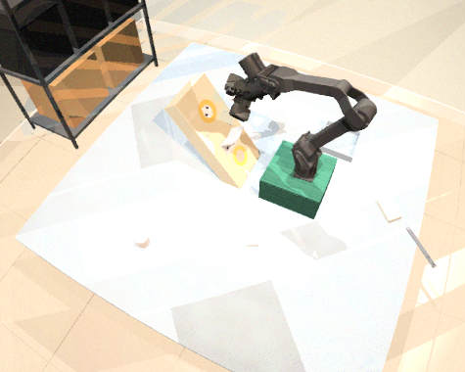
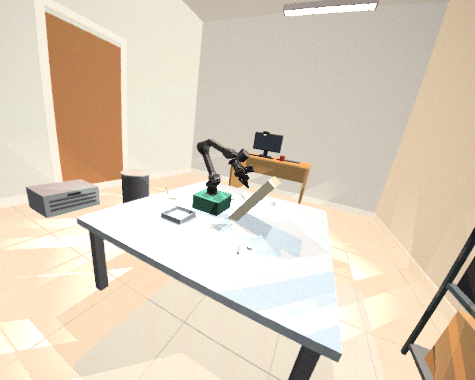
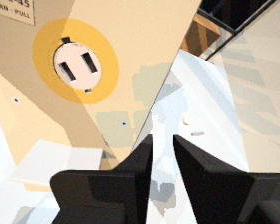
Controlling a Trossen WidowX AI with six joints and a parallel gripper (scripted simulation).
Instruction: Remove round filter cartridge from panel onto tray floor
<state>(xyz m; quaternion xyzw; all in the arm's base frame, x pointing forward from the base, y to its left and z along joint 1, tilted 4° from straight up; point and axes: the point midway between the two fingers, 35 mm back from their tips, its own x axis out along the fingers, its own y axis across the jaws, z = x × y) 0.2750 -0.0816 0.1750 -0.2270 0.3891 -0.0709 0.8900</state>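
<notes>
The round filter cartridge is 90 mm to the left of my gripper tip, 70 mm ahead of it and 20 mm below it. Also, from my gripper tip: cream service panel: 90 mm to the left, 90 mm below, 30 mm ahead; then flat card: 620 mm behind, 240 mm below, 50 mm to the left; then tray: 370 mm behind, 230 mm below, 180 mm to the right.
</notes>
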